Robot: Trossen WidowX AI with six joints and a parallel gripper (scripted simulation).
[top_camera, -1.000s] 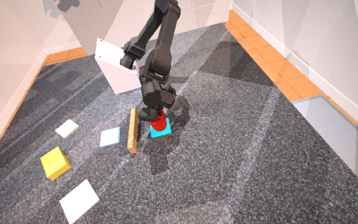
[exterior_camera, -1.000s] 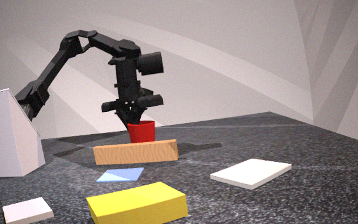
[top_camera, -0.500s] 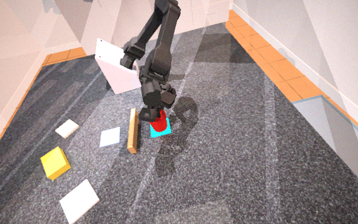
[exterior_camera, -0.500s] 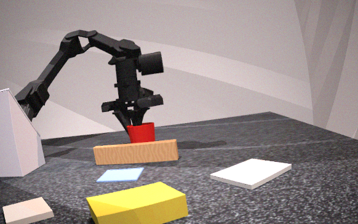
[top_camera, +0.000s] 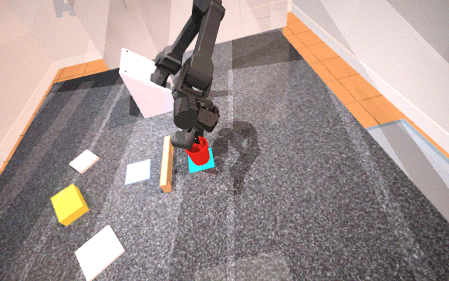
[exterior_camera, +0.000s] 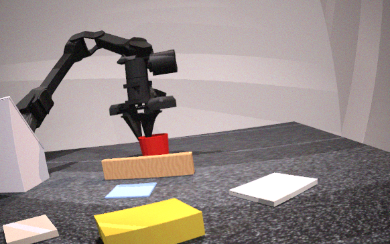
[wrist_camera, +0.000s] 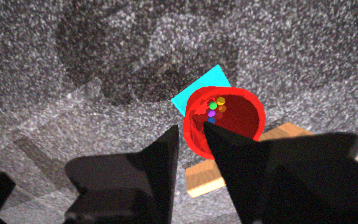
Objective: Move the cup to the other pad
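Right now my gripper tip is 30 mm short of the red cup, 20 mm above it and 10 mm to the left of it. Round my gripper tip: wooden block 120 mm to the right, 50 mm below, 20 mm ahead; then cyan pad 70 mm below, 30 mm ahead, 10 mm to the right; then pale blue pad 230 mm to the right, 70 mm below, 20 mm ahead.
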